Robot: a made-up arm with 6 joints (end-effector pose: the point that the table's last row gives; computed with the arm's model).
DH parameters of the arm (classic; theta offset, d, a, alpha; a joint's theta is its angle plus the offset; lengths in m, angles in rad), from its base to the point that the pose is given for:
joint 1: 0 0.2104 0 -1.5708
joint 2: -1.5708 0 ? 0
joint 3: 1.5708 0.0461 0 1.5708
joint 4: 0 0.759 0 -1.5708
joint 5: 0 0 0 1.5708
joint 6: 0 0.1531 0 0
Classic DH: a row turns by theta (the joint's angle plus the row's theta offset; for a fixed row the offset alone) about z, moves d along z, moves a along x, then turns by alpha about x.
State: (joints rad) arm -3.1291 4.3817 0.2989 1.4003 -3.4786 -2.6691
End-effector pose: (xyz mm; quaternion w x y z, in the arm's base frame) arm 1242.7 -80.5 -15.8 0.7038 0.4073 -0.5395 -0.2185
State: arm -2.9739 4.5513 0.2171 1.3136 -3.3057 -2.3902
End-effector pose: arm 1255.1 141.2 144.4 0.6976 0.3042 -0.6437 -0.0807
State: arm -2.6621 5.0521 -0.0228 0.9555 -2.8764 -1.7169
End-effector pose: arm 1082.5 547.8 599.8 0.5023 -0.0590 -0.8478 0.1596
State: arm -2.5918 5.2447 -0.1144 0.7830 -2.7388 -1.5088
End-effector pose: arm 985.5 599.5 758.9 0.3938 -0.2104 -0.8772 0.1769
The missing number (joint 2, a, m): 0.663
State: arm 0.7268 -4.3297 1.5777 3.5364 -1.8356 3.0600
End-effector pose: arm 92.9 220.3 -650.4 0.8752 0.0354 -0.4566 0.1557
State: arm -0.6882 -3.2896 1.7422 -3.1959 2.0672 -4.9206
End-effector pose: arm -422.8 416.8 -563.7 0.1023 -0.4982 0.8344 -0.2123
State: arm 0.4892 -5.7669 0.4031 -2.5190 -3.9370 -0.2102
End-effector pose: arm 707.2 356.5 1252.8 0.0813 0.4805 0.5006 -0.7154
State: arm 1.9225 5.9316 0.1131 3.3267 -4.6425 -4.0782
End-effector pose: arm 172.9 -523.4 1524.5 0.4842 0.8042 -0.0541 0.3403
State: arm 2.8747 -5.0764 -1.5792 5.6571 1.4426 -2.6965
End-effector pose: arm -423.6 160.3 1216.4 0.8320 -0.3965 -0.3701 -0.1160
